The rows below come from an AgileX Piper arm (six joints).
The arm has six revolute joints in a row. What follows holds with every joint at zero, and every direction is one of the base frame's.
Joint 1 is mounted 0.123 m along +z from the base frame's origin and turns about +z.
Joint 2 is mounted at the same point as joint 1 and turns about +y.
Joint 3 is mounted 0.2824 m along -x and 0.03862 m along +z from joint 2 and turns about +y.
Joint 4 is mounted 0.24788 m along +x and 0.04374 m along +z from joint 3 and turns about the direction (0.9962, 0, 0.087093).
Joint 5 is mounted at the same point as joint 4 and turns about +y.
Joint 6 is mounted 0.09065 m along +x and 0.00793 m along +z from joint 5 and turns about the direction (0.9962, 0, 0.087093).
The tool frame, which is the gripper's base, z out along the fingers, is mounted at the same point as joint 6; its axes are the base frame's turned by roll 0, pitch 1.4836 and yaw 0 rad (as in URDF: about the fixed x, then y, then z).
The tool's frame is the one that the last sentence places.
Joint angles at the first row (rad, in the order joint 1, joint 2, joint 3, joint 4, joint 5, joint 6):
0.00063 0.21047 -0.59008 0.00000 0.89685 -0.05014
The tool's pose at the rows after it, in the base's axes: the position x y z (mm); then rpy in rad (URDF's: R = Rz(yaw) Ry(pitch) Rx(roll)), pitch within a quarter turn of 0, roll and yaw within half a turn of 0:
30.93 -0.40 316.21 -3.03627 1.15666 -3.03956
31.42 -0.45 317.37 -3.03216 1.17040 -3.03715
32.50 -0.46 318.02 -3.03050 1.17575 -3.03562
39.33 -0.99 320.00 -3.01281 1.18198 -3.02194
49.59 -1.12 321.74 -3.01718 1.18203 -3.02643
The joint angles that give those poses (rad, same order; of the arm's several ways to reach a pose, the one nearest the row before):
-0.01293 0.21749 -0.59007 0.00000 0.87148 -0.04618
-0.01429 0.21748 -0.59009 -0.00001 0.85767 -0.04618
-0.01440 0.22135 -0.59007 0.00012 0.84839 -0.04631
-0.01434 0.24997 -0.59009 -0.00645 0.81276 -0.04623
-0.01429 0.29418 -0.59006 -0.00650 0.76869 -0.04427

